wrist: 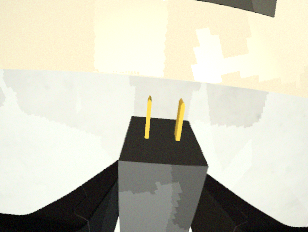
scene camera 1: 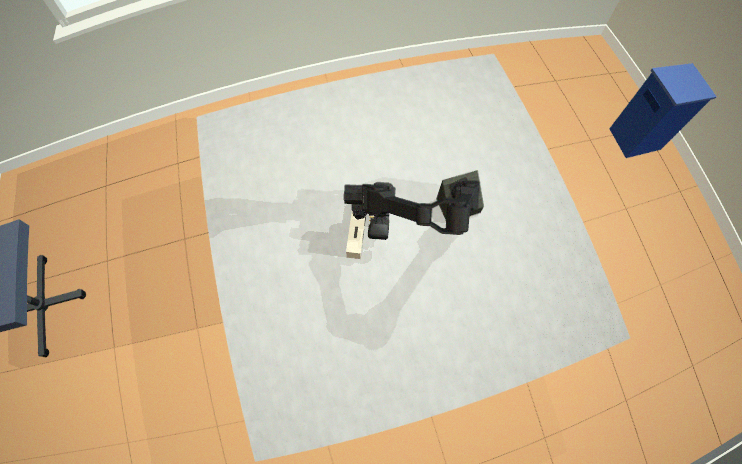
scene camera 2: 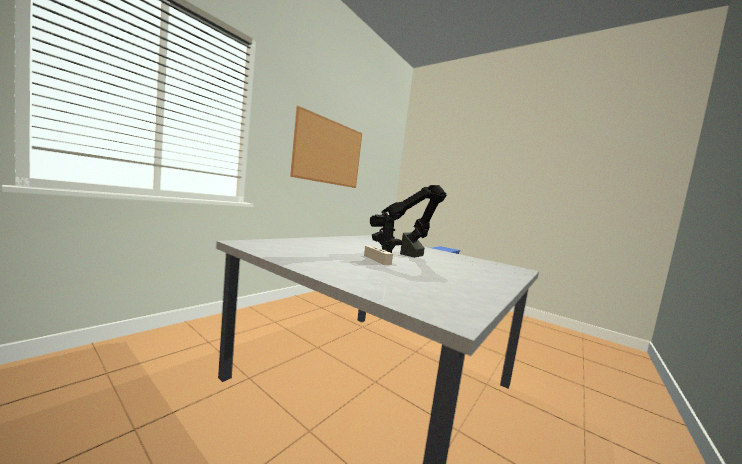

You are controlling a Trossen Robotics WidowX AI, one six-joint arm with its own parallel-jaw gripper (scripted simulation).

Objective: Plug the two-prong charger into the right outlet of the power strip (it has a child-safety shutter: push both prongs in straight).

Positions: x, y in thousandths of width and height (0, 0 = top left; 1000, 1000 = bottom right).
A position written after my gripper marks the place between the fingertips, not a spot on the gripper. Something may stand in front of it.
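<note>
There's a two-prong charger held in my gripper (wrist: 508, 726).
</note>
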